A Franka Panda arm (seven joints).
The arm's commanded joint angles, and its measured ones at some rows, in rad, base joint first. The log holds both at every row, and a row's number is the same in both.
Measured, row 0:
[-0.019, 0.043, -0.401, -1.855, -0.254, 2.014, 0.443]
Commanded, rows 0 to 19:
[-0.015, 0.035, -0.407, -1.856, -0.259, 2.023, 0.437]
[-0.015, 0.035, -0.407, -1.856, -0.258, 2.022, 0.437]
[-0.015, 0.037, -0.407, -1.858, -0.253, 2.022, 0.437]
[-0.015, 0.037, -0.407, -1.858, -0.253, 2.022, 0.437]
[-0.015, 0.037, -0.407, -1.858, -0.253, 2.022, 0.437]
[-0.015, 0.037, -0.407, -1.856, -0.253, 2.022, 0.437]
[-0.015, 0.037, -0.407, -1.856, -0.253, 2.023, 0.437]
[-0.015, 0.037, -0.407, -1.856, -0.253, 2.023, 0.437]
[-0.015, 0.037, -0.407, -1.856, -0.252, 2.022, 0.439]
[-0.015, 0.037, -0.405, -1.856, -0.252, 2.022, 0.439]
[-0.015, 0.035, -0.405, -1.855, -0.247, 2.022, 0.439]
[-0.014, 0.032, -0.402, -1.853, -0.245, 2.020, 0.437]
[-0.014, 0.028, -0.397, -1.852, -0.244, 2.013, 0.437]
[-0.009, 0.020, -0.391, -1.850, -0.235, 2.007, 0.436]
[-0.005, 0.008, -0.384, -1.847, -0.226, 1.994, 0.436]
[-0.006, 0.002, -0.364, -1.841, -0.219, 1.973, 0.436]
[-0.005, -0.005, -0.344, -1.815, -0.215, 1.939, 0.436]
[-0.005, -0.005, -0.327, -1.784, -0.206, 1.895, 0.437]
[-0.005, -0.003, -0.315, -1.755, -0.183, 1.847, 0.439]
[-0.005, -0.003, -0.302, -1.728, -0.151, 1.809, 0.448]
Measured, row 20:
[-0.004, 0.007, -0.342, -1.810, -0.214, 1.929, 0.443]
